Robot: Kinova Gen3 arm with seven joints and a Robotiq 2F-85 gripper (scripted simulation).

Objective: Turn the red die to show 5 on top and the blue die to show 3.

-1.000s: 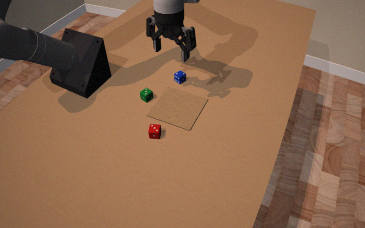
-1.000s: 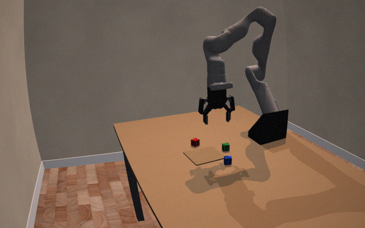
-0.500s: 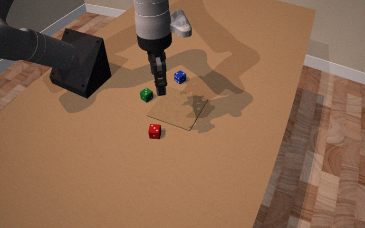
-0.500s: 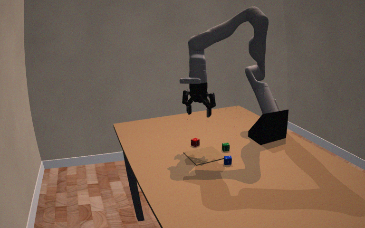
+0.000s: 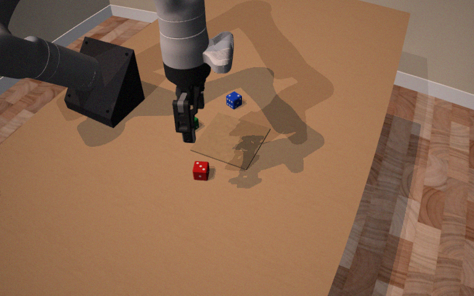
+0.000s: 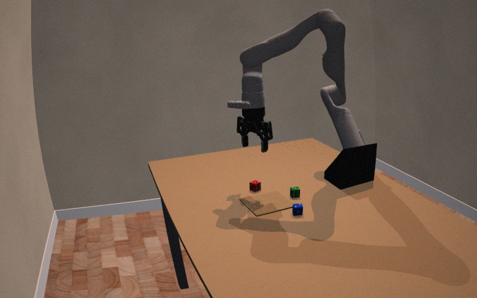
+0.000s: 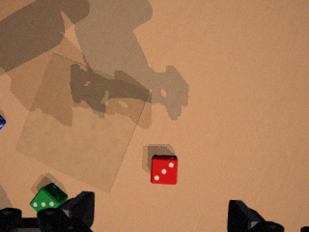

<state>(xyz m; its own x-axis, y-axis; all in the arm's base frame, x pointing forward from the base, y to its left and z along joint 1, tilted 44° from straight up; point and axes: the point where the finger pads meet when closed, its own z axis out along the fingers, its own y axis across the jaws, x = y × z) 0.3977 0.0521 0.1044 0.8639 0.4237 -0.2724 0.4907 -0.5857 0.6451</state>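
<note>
Right now my hand is 140 mm above the red die. Round my hand: thin tan mat 150 mm below, 120 mm to the left, 10 mm behind; then blue die 230 mm to the left, 140 mm below, 80 mm behind; then green die 140 mm below, 110 mm behind, 100 mm to the left.
</note>
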